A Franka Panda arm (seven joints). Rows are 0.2 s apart.
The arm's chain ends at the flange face. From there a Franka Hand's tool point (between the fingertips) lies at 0.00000 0.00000 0.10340 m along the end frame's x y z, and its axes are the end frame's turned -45 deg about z.
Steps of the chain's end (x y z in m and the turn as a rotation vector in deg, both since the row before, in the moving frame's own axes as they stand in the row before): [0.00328 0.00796 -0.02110 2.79 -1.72 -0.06]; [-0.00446 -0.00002 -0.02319 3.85 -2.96 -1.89]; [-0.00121 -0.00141 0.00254 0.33 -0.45 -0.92]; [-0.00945 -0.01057 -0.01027 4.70 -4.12 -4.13]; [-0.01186 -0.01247 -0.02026 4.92 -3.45 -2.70]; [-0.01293 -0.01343 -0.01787 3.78 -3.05 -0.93]
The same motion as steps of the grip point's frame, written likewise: [-0.00195 0.00220 -0.02127 3.19 0.76 -0.06]; [-0.00215 -0.01186 -0.02356 4.82 0.63 -1.89]; [-0.00002 -0.00285 0.00254 0.55 -0.08 -0.92]; [0.00112 -0.02541 -0.01088 6.24 0.41 -4.13]; [0.00205 -0.02791 -0.02083 5.92 1.04 -2.70]; [0.00121 -0.02735 -0.01824 4.83 0.52 -0.93]
